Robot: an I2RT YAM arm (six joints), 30 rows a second.
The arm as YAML. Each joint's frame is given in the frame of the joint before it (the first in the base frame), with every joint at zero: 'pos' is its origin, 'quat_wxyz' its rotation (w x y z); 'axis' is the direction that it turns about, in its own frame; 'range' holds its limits. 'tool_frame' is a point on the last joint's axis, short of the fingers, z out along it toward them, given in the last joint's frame.
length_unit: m
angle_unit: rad
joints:
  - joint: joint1
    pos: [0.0, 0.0, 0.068]
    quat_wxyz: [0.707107, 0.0, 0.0, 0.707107]
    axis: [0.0, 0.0, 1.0]
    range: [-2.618, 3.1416]
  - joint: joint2
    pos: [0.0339, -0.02, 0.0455]
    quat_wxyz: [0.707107, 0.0, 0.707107, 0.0]
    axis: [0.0, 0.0, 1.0]
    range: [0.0, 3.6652]
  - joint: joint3
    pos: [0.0, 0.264, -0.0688]
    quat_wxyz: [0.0, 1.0, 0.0, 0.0]
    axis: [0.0, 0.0, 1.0]
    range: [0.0, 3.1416]
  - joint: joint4
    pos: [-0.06, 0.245, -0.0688]
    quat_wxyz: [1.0, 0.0, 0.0, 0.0]
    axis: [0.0, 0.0, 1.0]
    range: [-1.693, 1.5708]
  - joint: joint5
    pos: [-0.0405, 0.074, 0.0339]
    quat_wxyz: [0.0, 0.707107, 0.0, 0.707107]
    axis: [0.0, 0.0, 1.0]
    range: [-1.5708, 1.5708]
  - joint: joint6
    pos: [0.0, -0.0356, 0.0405]
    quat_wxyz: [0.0, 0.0, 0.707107, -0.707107]
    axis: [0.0, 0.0, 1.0]
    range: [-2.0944, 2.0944]
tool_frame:
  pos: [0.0, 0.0, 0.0]
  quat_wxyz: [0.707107, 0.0, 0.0, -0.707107]
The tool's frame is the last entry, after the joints.
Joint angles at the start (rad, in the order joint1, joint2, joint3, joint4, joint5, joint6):
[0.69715 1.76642 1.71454 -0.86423 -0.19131 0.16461]
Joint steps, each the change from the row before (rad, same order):
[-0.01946 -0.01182 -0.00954 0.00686 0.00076 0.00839]
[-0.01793 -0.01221 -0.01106 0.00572 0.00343 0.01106]
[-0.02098 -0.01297 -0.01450 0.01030 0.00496 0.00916]
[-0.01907 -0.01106 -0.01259 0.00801 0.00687 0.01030]
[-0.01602 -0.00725 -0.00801 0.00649 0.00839 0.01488]
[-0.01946 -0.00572 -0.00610 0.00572 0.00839 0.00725]
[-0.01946 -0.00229 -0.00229 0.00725 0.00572 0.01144]
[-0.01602 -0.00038 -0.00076 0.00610 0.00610 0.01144]
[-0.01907 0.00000 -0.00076 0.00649 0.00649 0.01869]
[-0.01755 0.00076 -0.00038 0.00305 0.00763 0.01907]
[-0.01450 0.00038 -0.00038 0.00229 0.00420 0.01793]
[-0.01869 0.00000 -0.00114 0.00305 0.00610 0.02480]
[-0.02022 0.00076 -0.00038 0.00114 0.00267 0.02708]
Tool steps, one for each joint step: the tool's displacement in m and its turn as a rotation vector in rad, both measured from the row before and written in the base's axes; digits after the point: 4 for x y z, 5 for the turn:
[0.0030 -0.0072 0.0018 0.00823 -0.00301 -0.02644]
[0.0024 -0.0070 0.0013 0.00613 -0.00126 -0.02859]
[0.0030 -0.0079 0.0008 0.00568 -0.00458 -0.03111]
[0.0027 -0.0072 0.0005 0.00360 -0.00313 -0.03127]
[0.0026 -0.0059 0.0004 0.00416 -0.00098 -0.03267]
[0.0035 -0.0068 0.0004 0.00078 -0.00450 -0.03033]
[0.0042 -0.0062 0.0006 0.00542 -0.00301 -0.03179]
[0.0037 -0.0050 0.0003 0.00442 -0.00197 -0.02858]
[0.0043 -0.0060 0.0002 0.00774 0.00107 -0.03731]
[0.0039 -0.0057 -0.0002 0.00543 0.00391 -0.03681]
[0.0030 -0.0047 -0.0001 0.00709 0.00483 -0.03065]
[0.0037 -0.0062 -0.0002 0.00972 0.00651 -0.04121]
[0.0038 -0.0067 -0.0003 0.01257 0.01003 -0.04217]

